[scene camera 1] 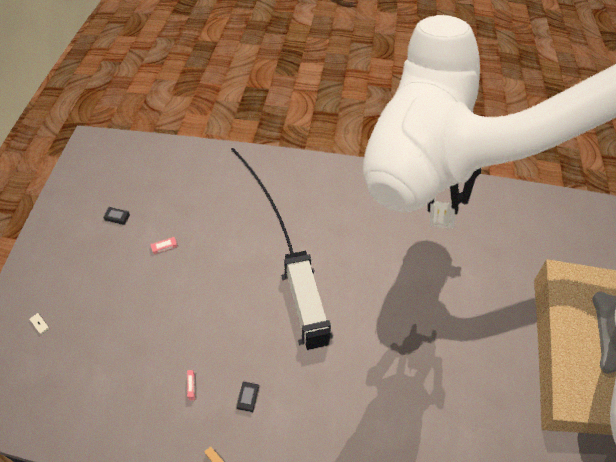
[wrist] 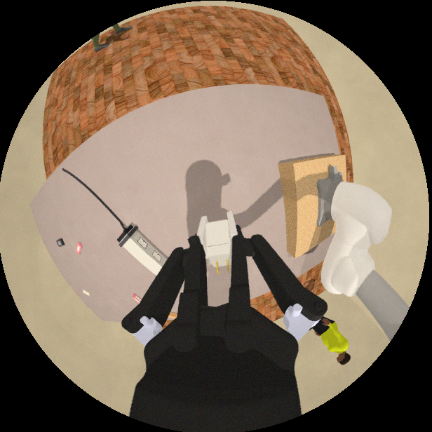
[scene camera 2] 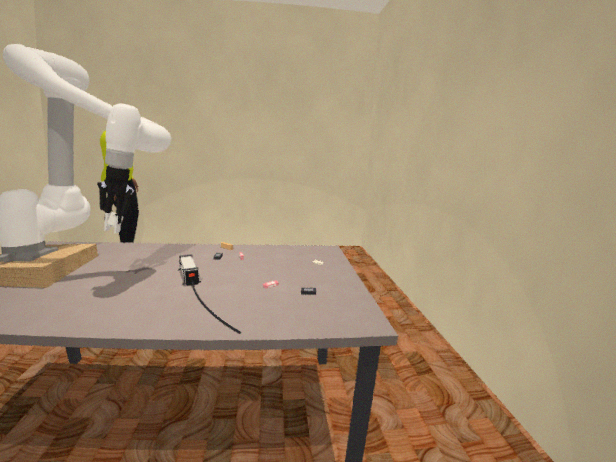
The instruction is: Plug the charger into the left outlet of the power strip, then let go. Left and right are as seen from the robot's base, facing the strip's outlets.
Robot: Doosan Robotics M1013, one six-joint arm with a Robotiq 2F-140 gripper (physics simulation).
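Seen in the pictures: gripper, fingertip midpoint: (scene camera 2: 112, 231); arm's base, link origin: (scene camera 2: 25, 255).
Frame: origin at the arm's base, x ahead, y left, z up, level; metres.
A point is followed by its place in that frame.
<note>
The white charger (scene camera 1: 442, 215) {x 0.469, y -0.100, z 0.200 m} (scene camera 2: 112, 223) {x 0.467, y -0.141, z 0.176 m} (wrist: 218, 240) is held high above the table, apart from the power strip. Its two gold prongs show in the wrist view, pointing toward the gripper's body side of the picture. My gripper (wrist: 218, 221) is shut on the charger, one finger on each side. The power strip (scene camera 1: 306, 295) {x 0.702, y -0.028, z -0.012 m} (scene camera 2: 188, 265) {x 0.711, y -0.066, z -0.012 m} (wrist: 146, 254) lies on the table with black end caps and a black cord. In the wrist view two of its outlets show on one face; the rest of the strip is hidden behind a finger.
The table (scene camera 1: 125, 310) {x 1.084, y 0.033, z -0.068 m} (scene camera 2: 280, 315) {x 1.066, y -0.365, z -0.068 m} also bears small black boxes (scene camera 1: 116, 215) {x 1.176, y -0.204, z -0.054 m} (scene camera 1: 248, 396) {x 0.787, y 0.187, z -0.054 m}, red-and-white pieces (scene camera 1: 164, 245) {x 1.037, y -0.138, z -0.057 m} (scene camera 1: 190, 384) {x 0.902, y 0.182, z -0.048 m}, a cream piece (scene camera 1: 39, 323) {x 1.266, y 0.101, z -0.060 m} and an orange block (scene camera 1: 214, 454) {x 0.829, y 0.314, z -0.042 m}. The arm's wooden base (scene camera 1: 547, 350) {x 0.199, y 0.041, z -0.018 m} (wrist: 289, 210) stands to the side. A person in yellow (wrist: 334, 337) stands beyond the table.
</note>
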